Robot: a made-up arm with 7 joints.
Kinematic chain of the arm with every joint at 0, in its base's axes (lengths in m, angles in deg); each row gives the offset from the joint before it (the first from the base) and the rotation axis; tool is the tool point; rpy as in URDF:
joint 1: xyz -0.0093 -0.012 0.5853 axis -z
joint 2: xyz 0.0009 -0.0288 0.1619 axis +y
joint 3: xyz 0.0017 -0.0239 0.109 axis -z
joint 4: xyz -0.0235 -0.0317 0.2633 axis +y
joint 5: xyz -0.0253 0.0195 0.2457 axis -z
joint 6: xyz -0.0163 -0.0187 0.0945 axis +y
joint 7: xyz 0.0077 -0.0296 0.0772 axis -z
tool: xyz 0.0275 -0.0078 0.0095 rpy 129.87 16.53 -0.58
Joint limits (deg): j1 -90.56..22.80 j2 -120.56..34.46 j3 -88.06..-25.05 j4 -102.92..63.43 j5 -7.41..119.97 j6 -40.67..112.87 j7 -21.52..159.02
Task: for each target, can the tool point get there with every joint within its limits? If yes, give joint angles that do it. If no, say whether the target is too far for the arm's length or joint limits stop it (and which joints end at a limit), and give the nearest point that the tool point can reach.
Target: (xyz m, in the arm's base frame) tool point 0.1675 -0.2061 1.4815
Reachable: yes | joints -43.03 14.80 -33.43 -28.43 58.14 41.80 136.79
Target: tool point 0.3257 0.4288 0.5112
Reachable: no: joint limits stop it (at a limit: joint 1, joint 2, joint 4, joint 6) | nearest point 0.2614 0.0227 0.3899 | short by 0.429 m
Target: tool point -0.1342 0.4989 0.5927
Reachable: no: joint limits stop it (at a limit: joint 1, joint 2, joint 3, joint 4, joint 5, joint 7) | nearest point -0.3194 0.4185 0.5500 | short by 0.206 m
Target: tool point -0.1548 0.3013 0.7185
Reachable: no: joint limits stop it (at a limit: joint 1, joint 3, joint 4, joint 5) | nearest point -0.3522 0.3675 0.6953 | short by 0.210 m
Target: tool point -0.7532 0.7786 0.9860
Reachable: no: too far | nearest point -0.5752 0.4418 0.9151 | short by 0.388 m
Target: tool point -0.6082 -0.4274 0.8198
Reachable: yes | joints -31.27 -100.39 -32.84 29.53 18.57 46.95 49.84
